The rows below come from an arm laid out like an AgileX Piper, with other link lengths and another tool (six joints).
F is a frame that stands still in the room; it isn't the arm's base.
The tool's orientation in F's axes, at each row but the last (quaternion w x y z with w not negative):
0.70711 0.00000 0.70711 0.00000
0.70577 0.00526 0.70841 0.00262
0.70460 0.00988 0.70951 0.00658
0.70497 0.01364 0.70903 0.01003
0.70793 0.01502 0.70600 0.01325
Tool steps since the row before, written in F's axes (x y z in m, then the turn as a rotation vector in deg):
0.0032 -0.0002 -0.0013 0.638 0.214 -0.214
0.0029 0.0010 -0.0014 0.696 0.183 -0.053
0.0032 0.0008 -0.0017 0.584 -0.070 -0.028
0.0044 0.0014 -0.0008 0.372 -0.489 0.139
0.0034 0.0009 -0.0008 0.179 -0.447 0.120
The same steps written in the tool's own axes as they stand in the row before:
0.0013 -0.0002 0.0032 0.214 0.214 0.638
0.0014 0.0010 0.0029 0.052 0.185 0.696
0.0017 0.0008 0.0032 0.022 -0.068 0.584
0.0008 0.0014 0.0044 -0.157 -0.482 0.374
0.0008 0.0009 0.0034 -0.137 -0.441 0.180

